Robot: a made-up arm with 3 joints. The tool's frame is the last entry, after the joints.
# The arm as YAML. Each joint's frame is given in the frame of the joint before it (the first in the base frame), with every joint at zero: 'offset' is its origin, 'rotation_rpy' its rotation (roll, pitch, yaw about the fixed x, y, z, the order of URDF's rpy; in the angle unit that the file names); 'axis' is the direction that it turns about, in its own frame. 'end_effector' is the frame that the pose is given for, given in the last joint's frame.
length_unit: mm
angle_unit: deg
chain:
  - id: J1
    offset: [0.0, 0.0, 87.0]
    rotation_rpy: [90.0, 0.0, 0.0]
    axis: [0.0, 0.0, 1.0]
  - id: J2
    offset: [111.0, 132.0, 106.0]
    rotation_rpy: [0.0, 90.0, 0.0]
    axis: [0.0, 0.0, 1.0]
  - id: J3
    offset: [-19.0, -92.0, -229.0]
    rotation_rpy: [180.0, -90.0, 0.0]
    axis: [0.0, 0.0, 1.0]
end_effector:
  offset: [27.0, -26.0, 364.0]
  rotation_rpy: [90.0, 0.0, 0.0]
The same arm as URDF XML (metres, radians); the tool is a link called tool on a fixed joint. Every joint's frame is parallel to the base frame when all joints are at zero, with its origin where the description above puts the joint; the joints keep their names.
<robot name="arm">
  <joint name="J1" type="continuous">
    <parent link="base_link"/>
    <child link="link1"/>
    <origin xyz="0.0000 0.0000 0.0870"/>
    <axis xyz="0 -1 0"/>
  </joint>
  <joint name="J2" type="continuous">
    <parent link="link1"/>
    <child link="link2"/>
    <origin xyz="0.1110 -0.1060 0.1320"/>
    <axis xyz="1 0 0"/>
  </joint>
  <joint name="J3" type="continuous">
    <parent link="link2"/>
    <child link="link3"/>
    <origin xyz="-0.2290 -0.0190 -0.0920"/>
    <axis xyz="0 1 0"/>
  </joint>
  <joint name="tool_joint" type="fixed">
    <parent link="link3"/>
    <child link="tool"/>
    <origin xyz="0.0270 0.3640 0.0260"/>
  </joint>
  <link name="base_link"/>
  <link name="link1"/>
  <link name="link2"/>
  <link name="link3"/>
  <link name="tool"/>
</robot>

